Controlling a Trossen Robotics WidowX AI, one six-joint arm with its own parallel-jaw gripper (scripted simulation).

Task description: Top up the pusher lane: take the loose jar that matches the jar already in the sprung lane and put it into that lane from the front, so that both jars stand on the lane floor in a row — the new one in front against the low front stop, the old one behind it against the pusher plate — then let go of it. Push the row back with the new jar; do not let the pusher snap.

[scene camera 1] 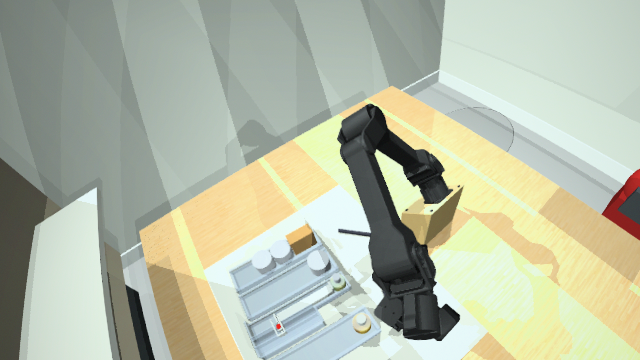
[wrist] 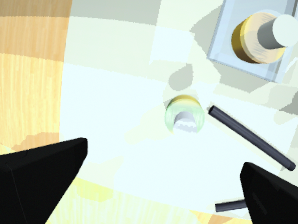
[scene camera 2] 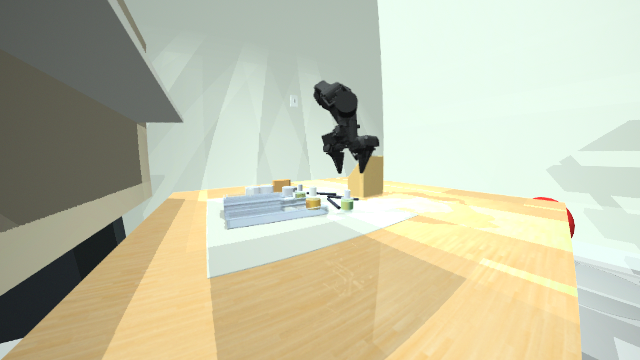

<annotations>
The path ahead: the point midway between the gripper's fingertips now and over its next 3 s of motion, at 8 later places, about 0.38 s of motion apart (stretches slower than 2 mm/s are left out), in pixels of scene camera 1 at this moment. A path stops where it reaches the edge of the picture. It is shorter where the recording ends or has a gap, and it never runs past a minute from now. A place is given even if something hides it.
My gripper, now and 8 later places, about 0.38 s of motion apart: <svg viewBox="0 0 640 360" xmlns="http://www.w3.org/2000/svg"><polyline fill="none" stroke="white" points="411,310 406,310 405,313 404,316 404,317 404,317 405,312 409,302 388,294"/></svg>
</annotations>
